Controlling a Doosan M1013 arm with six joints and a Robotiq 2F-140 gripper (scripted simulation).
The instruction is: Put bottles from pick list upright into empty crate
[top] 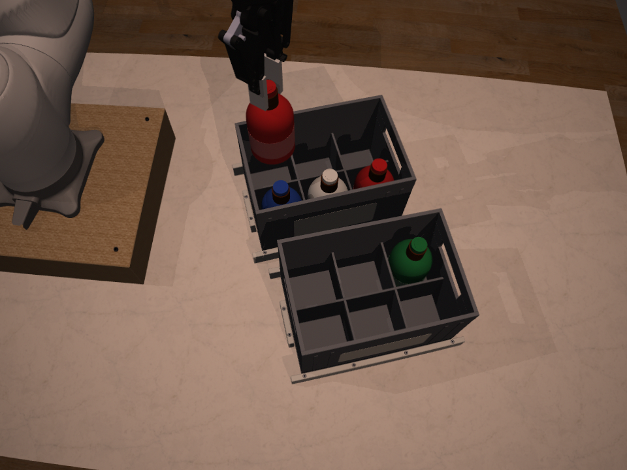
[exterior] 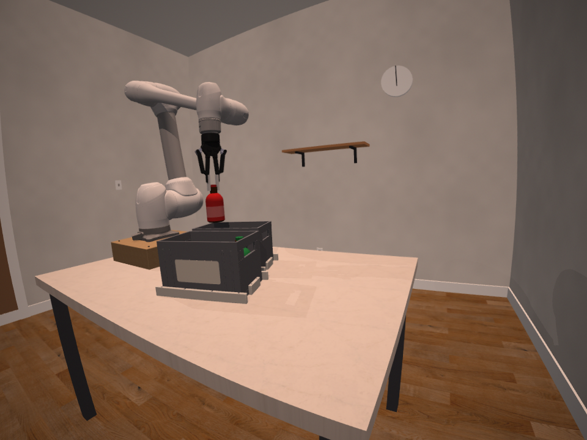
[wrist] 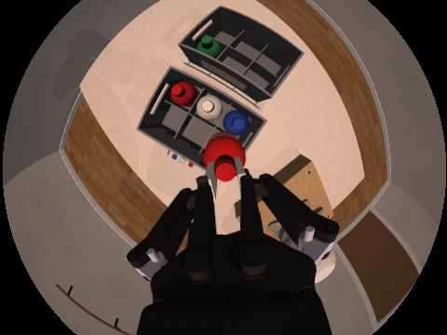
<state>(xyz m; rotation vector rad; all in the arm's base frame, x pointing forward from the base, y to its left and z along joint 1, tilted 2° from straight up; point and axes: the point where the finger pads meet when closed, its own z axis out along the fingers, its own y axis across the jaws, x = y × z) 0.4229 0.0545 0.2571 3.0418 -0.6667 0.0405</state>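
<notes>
Now: hand 20 mm short of the blue bottle, 60 mm to the left of it and 260 mm above it. Round my hand: green bottle (260 mm ahead, 130 mm to the right, 260 mm below); pick list (20 mm ahead, 150 mm to the left, 350 mm below); white bottle (100 mm ahead, 20 mm to the right, 260 mm below).
</notes>
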